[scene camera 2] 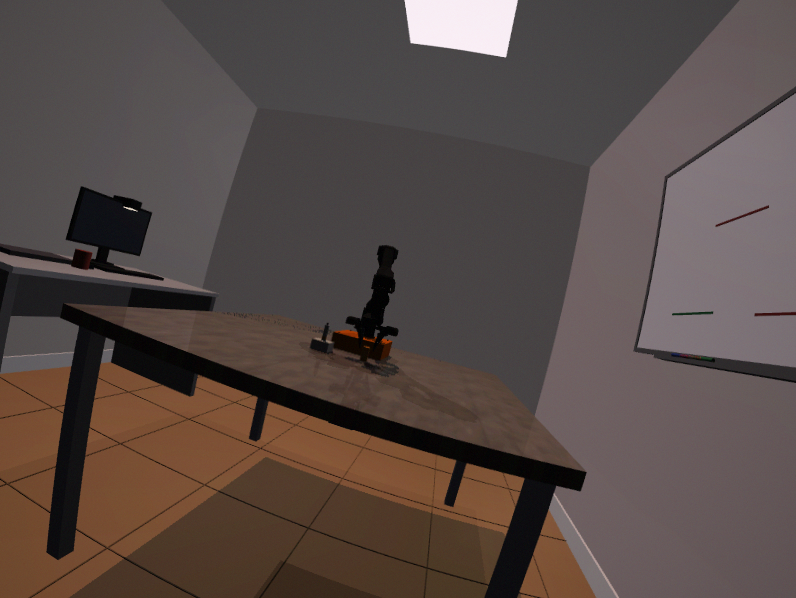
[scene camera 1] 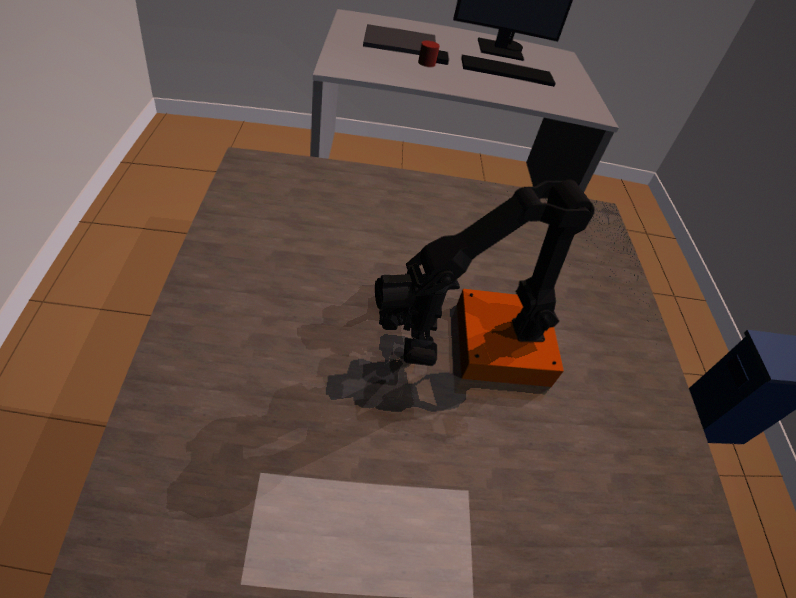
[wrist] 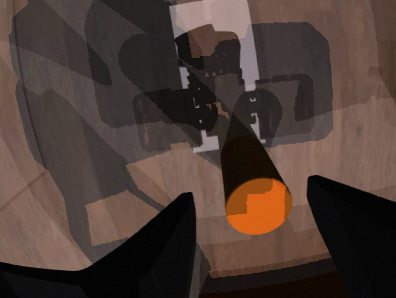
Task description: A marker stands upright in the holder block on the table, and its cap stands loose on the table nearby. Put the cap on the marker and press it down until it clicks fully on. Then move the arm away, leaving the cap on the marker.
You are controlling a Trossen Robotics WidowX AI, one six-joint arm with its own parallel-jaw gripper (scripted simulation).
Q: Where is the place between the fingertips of my gripper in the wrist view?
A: At 252, 195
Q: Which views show my gripper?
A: Scene camera 2, scene camera 1 and the wrist view: all of them.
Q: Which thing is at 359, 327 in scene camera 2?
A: My gripper.
